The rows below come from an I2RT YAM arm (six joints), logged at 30 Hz.
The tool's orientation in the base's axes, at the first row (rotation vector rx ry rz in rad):
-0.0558 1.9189 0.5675
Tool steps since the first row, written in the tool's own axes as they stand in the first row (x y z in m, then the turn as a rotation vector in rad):
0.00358 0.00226 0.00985 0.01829 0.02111 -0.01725
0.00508 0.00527 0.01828 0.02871 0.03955 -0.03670
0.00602 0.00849 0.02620 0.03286 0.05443 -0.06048
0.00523 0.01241 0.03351 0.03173 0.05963 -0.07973
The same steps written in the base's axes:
0.00631 0.00683 -0.00534 -0.02869 0.01562 -0.00329
0.01204 0.01329 -0.00814 -0.05520 0.02624 0.00006
0.01751 0.01959 -0.01022 -0.08177 0.03055 0.00899
0.02296 0.02589 -0.01033 -0.09938 0.02700 0.01770

